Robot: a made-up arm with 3 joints. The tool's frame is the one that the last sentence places. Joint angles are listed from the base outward.
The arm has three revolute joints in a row. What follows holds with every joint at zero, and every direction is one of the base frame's. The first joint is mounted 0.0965 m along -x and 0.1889 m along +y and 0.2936 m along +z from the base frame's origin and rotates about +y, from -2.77 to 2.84 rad. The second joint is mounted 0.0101 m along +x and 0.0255 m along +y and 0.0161 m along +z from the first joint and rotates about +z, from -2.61 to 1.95 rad. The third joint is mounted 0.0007 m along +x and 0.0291 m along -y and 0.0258 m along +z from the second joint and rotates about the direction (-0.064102, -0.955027, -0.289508), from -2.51 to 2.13 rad. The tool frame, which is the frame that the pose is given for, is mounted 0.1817 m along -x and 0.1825 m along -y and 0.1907 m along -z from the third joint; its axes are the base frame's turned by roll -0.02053, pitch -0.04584 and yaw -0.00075 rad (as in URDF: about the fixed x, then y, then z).
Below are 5 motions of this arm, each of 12 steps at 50 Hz.
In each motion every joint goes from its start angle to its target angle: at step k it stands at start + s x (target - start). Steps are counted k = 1, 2, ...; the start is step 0. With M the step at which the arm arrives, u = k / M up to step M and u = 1 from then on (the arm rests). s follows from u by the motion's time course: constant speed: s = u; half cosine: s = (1 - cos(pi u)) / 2; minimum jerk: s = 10 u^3 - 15 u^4 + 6 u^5.
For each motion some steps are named. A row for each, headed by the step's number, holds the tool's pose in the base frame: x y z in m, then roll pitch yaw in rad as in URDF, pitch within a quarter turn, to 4 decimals.
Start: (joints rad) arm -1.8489 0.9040 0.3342
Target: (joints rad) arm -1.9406 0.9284 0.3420
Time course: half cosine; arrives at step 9
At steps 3, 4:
3: 0.0636 -0.0108 0.4371 -2.2339 -0.5311 2.2377
4: 0.0612 -0.0103 0.4405 -2.2455 -0.5184 2.2433

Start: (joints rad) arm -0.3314 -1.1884 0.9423
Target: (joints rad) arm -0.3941 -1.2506 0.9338
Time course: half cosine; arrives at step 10
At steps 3, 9, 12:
3: -0.1865 0.1504 0.0171 0.6353 -0.8691 -1.9864
9: -0.1760 0.1608 0.0118 0.6839 -0.8288 -2.0635
12: -0.1757 0.1611 0.0117 0.6853 -0.8274 -2.0659

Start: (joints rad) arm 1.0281 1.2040 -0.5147
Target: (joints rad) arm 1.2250 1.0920 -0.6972
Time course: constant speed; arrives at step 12
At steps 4, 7, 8, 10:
4: -0.0672 -0.0870 0.1471 1.2934 0.3943 1.9464
7: -0.0686 -0.0923 0.1553 1.3756 0.3946 2.0063
8: -0.0689 -0.0940 0.1580 1.4030 0.3932 2.0265
10: -0.0692 -0.0971 0.1633 1.4578 0.3883 2.0669

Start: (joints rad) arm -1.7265 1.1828 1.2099
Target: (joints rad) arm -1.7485 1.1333 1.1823
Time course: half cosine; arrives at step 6
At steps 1, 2, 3, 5, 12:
1: 0.0889 0.1799 0.5430 -2.2755 -0.1773 2.9282
2: 0.0883 0.1771 0.5429 -2.2841 -0.1772 2.9267
3: 0.0875 0.1734 0.5428 -2.2957 -0.1772 2.9246
5: 0.0861 0.1670 0.5424 -2.3159 -0.1773 2.9213
12: 0.0859 0.1660 0.5423 -2.3190 -0.1774 2.9208

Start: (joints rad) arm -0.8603 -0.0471 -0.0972
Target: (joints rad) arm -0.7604 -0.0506 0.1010
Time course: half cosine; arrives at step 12
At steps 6, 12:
6: -0.1131 0.0120 0.0599 0.0348 -0.8566 -0.0765
12: -0.1044 0.0153 0.0591 0.0632 -0.8993 -0.1277

